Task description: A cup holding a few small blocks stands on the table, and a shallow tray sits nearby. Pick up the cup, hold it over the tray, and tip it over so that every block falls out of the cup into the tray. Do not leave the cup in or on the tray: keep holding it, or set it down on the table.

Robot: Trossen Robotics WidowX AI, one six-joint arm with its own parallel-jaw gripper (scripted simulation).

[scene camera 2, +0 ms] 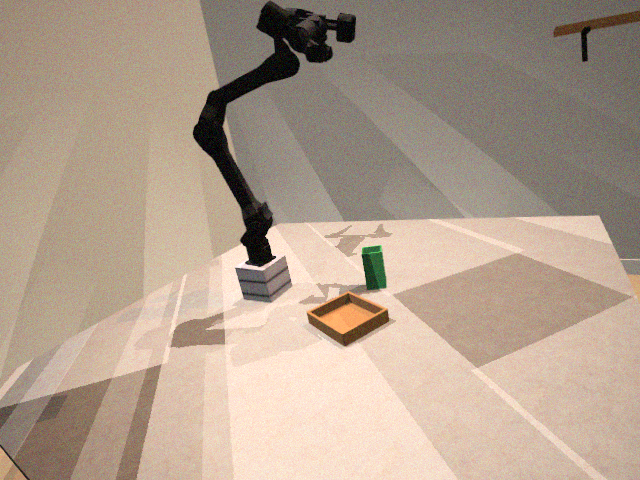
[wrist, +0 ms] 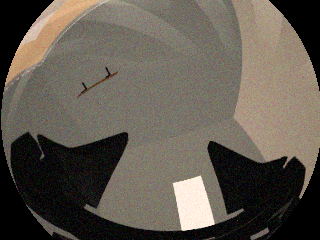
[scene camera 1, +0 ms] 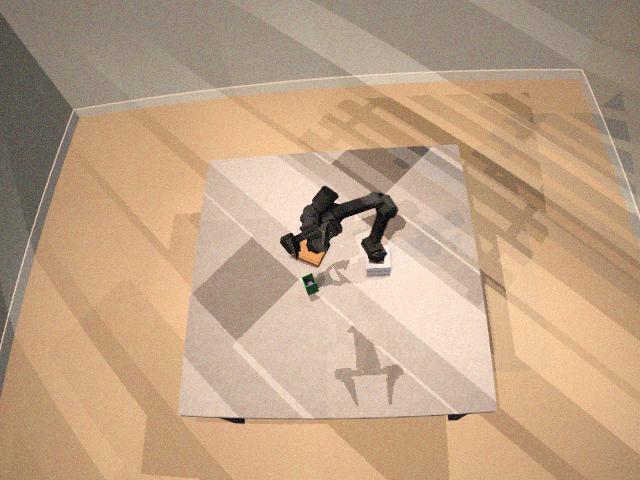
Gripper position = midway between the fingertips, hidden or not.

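My gripper point(scene camera 2: 329, 16), point(wrist: 169, 141), point(scene camera 1: 310, 253) is open and holds nothing. There is a green cup point(scene camera 2: 373, 261) here too, though the green cup is out of frame in the wrist view.
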